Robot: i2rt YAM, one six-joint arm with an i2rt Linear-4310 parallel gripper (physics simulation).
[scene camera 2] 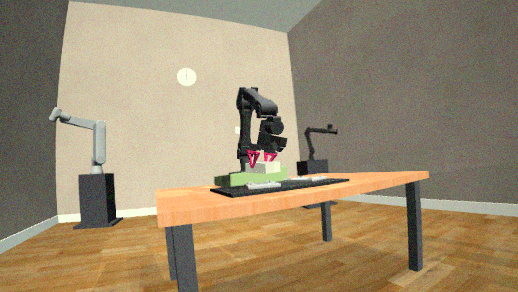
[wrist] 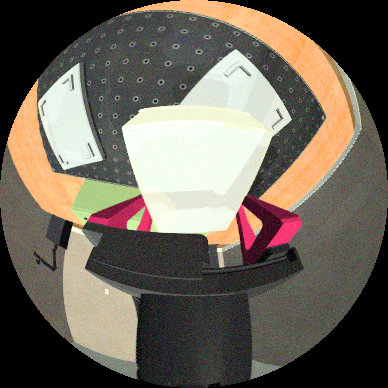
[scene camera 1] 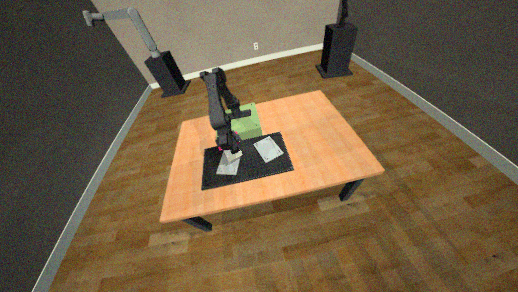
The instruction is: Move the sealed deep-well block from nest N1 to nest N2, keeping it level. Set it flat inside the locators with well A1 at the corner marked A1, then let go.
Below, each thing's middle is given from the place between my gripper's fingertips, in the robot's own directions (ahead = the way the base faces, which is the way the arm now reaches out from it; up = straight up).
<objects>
My hand is 80 mm above the black perforated plate (scene camera 1: 251, 165), 70 mm to the right of it and 40 mm short of it. From my hand the other things lie so: white block (wrist: 194, 164) 20 mm ahead, 10 mm to the left.
</objects>
